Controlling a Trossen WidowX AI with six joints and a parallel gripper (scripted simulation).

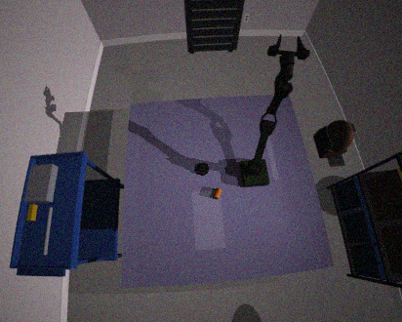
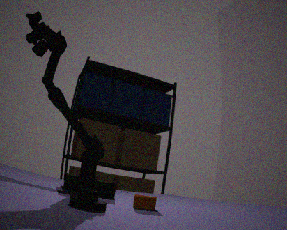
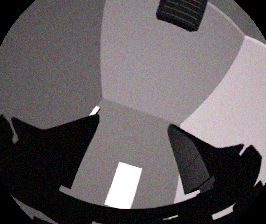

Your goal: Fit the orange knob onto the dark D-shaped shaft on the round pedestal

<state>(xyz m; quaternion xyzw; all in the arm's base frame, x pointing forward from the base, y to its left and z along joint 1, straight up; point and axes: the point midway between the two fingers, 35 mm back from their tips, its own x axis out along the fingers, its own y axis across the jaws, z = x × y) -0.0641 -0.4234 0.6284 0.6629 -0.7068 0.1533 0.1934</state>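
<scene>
The orange knob is 28 cm ahead of my gripper tip, 61 cm to the left of it and 68 cm below it. From my gripper tip the other things lie so: dark pedestal 38 cm ahead, 44 cm to the left, 67 cm below.
</scene>
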